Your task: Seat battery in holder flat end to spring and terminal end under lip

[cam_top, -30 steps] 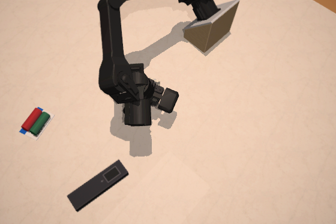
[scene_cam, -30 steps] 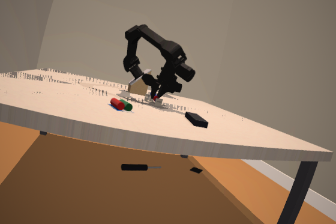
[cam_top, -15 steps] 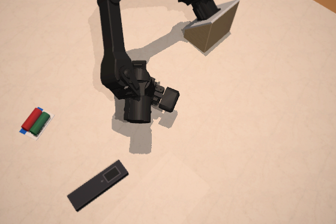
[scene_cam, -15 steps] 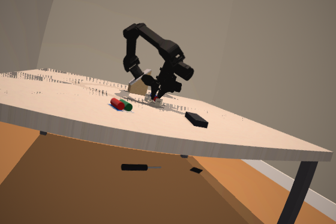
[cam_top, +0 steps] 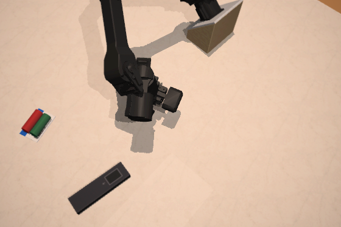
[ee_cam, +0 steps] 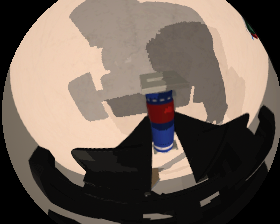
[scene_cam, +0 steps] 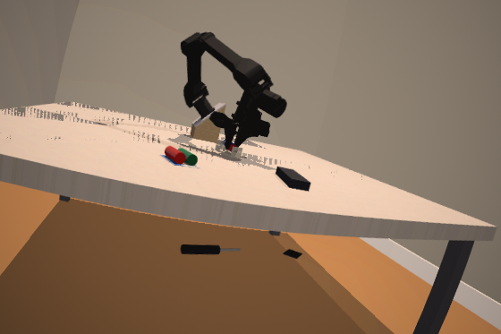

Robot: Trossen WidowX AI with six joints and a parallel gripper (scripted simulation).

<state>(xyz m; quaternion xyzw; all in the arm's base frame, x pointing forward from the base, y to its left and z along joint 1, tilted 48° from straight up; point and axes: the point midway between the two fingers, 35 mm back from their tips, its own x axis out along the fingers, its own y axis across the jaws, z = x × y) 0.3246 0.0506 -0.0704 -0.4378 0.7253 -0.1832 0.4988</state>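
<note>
Now: the battery 10 mm above my gripper tip. The rest, counted from my gripper tip: flat black box (270 mm ahead, 130 mm to the left); screwdriver (300 mm ahead, 20 mm to the right, 200 mm below); white card (310 mm ahead, 140 mm to the right).
</note>
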